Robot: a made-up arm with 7 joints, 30 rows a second.
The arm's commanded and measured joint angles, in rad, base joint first. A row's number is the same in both.
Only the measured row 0 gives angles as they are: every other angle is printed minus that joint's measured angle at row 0.
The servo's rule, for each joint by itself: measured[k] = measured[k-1] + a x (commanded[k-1-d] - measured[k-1]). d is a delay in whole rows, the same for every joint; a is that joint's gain. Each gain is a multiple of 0.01, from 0.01 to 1. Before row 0 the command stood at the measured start. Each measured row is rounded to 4 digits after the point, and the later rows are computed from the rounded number. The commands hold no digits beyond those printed.
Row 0, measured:
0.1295, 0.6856, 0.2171, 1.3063, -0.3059, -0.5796, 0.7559
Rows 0 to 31, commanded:
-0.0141, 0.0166, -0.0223, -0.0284, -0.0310, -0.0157, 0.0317
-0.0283, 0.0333, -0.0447, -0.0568, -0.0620, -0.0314, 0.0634
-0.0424, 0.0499, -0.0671, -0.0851, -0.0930, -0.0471, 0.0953
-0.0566, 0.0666, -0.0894, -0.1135, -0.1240, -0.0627, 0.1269
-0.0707, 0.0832, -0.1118, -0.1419, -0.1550, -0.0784, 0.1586
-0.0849, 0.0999, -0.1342, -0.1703, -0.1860, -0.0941, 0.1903
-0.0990, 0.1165, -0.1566, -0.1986, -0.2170, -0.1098, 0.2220
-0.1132, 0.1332, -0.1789, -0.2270, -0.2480, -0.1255, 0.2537
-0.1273, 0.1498, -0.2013, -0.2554, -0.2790, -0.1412, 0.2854
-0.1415, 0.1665, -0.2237, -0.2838, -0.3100, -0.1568, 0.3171
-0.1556, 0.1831, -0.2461, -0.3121, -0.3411, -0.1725, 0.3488
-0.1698, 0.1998, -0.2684, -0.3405, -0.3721, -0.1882, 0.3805
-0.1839, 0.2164, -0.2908, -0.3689, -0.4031, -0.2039, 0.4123
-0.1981, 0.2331, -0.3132, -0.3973, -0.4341, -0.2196, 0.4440
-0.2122, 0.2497, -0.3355, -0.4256, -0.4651, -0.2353, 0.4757
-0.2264, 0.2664, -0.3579, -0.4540, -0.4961, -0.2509, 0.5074
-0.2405, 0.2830, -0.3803, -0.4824, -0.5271, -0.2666, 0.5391
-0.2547, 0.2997, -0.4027, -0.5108, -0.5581, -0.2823, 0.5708
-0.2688, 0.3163, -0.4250, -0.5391, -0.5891, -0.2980, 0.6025
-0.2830, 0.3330, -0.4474, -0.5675, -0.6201, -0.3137, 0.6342
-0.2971, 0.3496, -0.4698, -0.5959, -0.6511, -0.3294, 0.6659
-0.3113, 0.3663, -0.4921, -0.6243, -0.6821, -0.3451, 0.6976
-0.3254, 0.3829, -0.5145, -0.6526, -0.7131, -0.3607, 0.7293
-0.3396, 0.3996, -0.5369, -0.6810, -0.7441, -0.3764, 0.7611
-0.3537, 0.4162, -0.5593, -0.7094, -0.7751, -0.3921, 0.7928
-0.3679, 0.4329, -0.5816, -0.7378, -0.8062, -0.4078, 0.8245
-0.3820, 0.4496, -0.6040, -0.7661, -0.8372, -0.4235, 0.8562
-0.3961, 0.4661, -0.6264, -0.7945, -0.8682, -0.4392, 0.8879
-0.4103, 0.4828, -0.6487, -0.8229, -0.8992, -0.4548, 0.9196
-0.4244, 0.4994, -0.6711, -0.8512, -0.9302, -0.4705, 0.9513
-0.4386, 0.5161, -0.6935, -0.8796, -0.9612, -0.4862, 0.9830
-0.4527, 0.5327, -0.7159, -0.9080, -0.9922, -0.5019, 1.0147
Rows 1 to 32, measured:
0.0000, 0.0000, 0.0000, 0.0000, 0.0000, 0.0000, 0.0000
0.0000, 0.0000, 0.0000, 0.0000, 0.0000, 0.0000, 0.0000
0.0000, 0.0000, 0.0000, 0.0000, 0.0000, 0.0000, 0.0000
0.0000, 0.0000, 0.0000, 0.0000, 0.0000, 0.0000, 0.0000
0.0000, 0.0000, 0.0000, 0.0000, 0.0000, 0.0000, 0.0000
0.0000, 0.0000, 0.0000, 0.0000, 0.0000, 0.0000, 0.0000
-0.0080, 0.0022, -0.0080, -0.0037, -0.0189, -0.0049, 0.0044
-0.0196, 0.0062, -0.0212, -0.0106, -0.0452, -0.0131, 0.0127
-0.0326, 0.0119, -0.0377, -0.0203, -0.0744, -0.0236, 0.0243
-0.0463, 0.0190, -0.0563, -0.0324, -0.1047, -0.0357, 0.0387
-0.0602, 0.0273, -0.0763, -0.0466, -0.1354, -0.0489, 0.0555
-0.0743, 0.0367, -0.0971, -0.0627, -0.1663, -0.0629, 0.0744
-0.0884, 0.0471, -0.1185, -0.0804, -0.1972, -0.0774, 0.0951
-0.1025, 0.0583, -0.1402, -0.0995, -0.2282, -0.0923, 0.1173
-0.1166, 0.0702, -0.1622, -0.1198, -0.2592, -0.1075, 0.1408
-0.1308, 0.0827, -0.1843, -0.1411, -0.2902, -0.1228, 0.1655
-0.1449, 0.0958, -0.2065, -0.1633, -0.3212, -0.1382, 0.1912
-0.1591, 0.1093, -0.2288, -0.1863, -0.3522, -0.1537, 0.2177
-0.1732, 0.1232, -0.2511, -0.2100, -0.3832, -0.1693, 0.2449
-0.1874, 0.1375, -0.2735, -0.2343, -0.4142, -0.1849, 0.2728
-0.2015, 0.1521, -0.2958, -0.2592, -0.4452, -0.2005, 0.3012
-0.2157, 0.1670, -0.3182, -0.2845, -0.4762, -0.2161, 0.3301
-0.2298, 0.1821, -0.3406, -0.3102, -0.5072, -0.2318, 0.3594
-0.2440, 0.1974, -0.3630, -0.3363, -0.5382, -0.2475, 0.3890
-0.2581, 0.2129, -0.3853, -0.3627, -0.5692, -0.2632, 0.4189
-0.2723, 0.2285, -0.4077, -0.3893, -0.6002, -0.2789, 0.4490
-0.2864, 0.2442, -0.4301, -0.4162, -0.6312, -0.2946, 0.4794
-0.3006, 0.2601, -0.4524, -0.4433, -0.6622, -0.3103, 0.5099
-0.3147, 0.2761, -0.4748, -0.4705, -0.6932, -0.3259, 0.5406
-0.3289, 0.2922, -0.4972, -0.4979, -0.7242, -0.3416, 0.5715
-0.3430, 0.3083, -0.5196, -0.5254, -0.7552, -0.3573, 0.6025
-0.3572, 0.3245, -0.5419, -0.5530, -0.7863, -0.3730, 0.6336
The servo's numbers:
d 6
a 0.57 0.13 0.36 0.13 0.61 0.31 0.14

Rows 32 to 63, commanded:
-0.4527, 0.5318, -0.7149, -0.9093, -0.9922, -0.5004, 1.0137
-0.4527, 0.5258, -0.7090, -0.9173, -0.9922, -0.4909, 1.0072
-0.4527, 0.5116, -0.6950, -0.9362, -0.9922, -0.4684, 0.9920
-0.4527, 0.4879, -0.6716, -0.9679, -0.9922, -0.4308, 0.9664
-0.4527, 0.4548, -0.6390, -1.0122, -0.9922, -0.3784, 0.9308
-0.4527, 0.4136, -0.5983, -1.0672, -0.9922, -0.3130, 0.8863
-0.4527, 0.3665, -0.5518, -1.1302, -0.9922, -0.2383, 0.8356
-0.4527, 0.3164, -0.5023, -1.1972, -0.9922, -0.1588, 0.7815
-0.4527, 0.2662, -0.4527, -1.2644, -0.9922, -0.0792, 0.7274
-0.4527, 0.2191, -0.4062, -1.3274, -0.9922, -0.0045, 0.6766
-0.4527, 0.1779, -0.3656, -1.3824, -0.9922, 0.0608, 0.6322
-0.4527, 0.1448, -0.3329, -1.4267, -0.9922, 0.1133, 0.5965
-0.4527, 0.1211, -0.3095, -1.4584, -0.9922, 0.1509, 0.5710
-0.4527, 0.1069, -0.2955, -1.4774, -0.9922, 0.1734, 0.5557
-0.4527, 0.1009, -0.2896, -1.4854, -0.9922, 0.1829, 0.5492
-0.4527, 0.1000, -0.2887, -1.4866, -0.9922, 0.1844, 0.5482
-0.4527, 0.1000, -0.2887, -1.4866, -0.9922, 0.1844, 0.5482
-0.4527, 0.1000, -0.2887, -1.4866, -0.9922, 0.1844, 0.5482
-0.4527, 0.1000, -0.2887, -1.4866, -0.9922, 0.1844, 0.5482
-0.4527, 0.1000, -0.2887, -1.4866, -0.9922, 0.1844, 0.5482
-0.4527, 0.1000, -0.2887, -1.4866, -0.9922, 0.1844, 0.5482
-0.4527, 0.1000, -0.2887, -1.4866, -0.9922, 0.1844, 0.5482
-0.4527, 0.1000, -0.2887, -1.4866, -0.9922, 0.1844, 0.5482
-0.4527, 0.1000, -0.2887, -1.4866, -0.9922, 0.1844, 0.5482
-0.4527, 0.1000, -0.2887, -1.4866, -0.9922, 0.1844, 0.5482
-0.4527, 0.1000, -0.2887, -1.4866, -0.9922, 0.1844, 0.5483
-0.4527, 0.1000, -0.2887, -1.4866, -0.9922, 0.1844, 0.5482
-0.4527, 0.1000, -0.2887, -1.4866, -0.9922, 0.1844, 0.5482
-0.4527, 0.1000, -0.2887, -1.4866, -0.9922, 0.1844, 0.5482
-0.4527, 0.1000, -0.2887, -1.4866, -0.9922, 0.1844, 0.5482
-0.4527, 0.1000, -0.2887, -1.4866, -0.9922, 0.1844, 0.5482
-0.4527, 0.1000, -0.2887, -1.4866, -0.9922, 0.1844, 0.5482
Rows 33 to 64, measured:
-0.3713, 0.3408, -0.5643, -0.5807, -0.8173, -0.3887, 0.6648
-0.3854, 0.3571, -0.5867, -0.6085, -0.8483, -0.4044, 0.6960
-0.3996, 0.3734, -0.6090, -0.6364, -0.8793, -0.4200, 0.7273
-0.4137, 0.3898, -0.6314, -0.6643, -0.9103, -0.4357, 0.7587
-0.4279, 0.4062, -0.6538, -0.6923, -0.9413, -0.4514, 0.7901
-0.4420, 0.4226, -0.6762, -0.7203, -0.9723, -0.4671, 0.8215
-0.4481, 0.4368, -0.6901, -0.7449, -0.9844, -0.4774, 0.8484
-0.4507, 0.4484, -0.6969, -0.7673, -0.9892, -0.4816, 0.8706
-0.4518, 0.4566, -0.6962, -0.7893, -0.9910, -0.4775, 0.8876
-0.4523, 0.4607, -0.6873, -0.8125, -0.9917, -0.4630, 0.8986
-0.4525, 0.4599, -0.6699, -0.8385, -0.9920, -0.4368, 0.9031
-0.4526, 0.4539, -0.6441, -0.8682, -0.9921, -0.3984, 0.9007
-0.4527, 0.4425, -0.6109, -0.9023, -0.9922, -0.3488, 0.8916
-0.4527, 0.4261, -0.5718, -0.9406, -0.9922, -0.2899, 0.8762
-0.4527, 0.4053, -0.5289, -0.9827, -0.9922, -0.2246, 0.8554
-0.4527, 0.3811, -0.4847, -1.0275, -0.9922, -0.1564, 0.8304
-0.4527, 0.3547, -0.4418, -1.0736, -0.9922, -0.0891, 0.8027
-0.4527, 0.3274, -0.4026, -1.1195, -0.9922, -0.0264, 0.7738
-0.4527, 0.3006, -0.3691, -1.1636, -0.9922, 0.0286, 0.7454
-0.4527, 0.2754, -0.3426, -1.2044, -0.9922, 0.0735, 0.7188
-0.4527, 0.2527, -0.3235, -1.2409, -0.9922, 0.1074, 0.6951
-0.4527, 0.2328, -0.3110, -1.2728, -0.9922, 0.1313, 0.6745
-0.4527, 0.2155, -0.3030, -1.3006, -0.9922, 0.1478, 0.6568
-0.4527, 0.2005, -0.2979, -1.3248, -0.9922, 0.1591, 0.6416
-0.4527, 0.1874, -0.2946, -1.3458, -0.9922, 0.1669, 0.6285
-0.4527, 0.1760, -0.2925, -1.3641, -0.9922, 0.1723, 0.6173
-0.4527, 0.1661, -0.2911, -1.3800, -0.9922, 0.1761, 0.6076
-0.4527, 0.1575, -0.2902, -1.3939, -0.9922, 0.1787, 0.5993
-0.4527, 0.1500, -0.2897, -1.4060, -0.9922, 0.1805, 0.5921
-0.4527, 0.1435, -0.2893, -1.4165, -0.9922, 0.1817, 0.5860
-0.4527, 0.1378, -0.2891, -1.4256, -0.9922, 0.1825, 0.5807
-0.4527, 0.1329, -0.2890, -1.4335, -0.9922, 0.1831, 0.5762

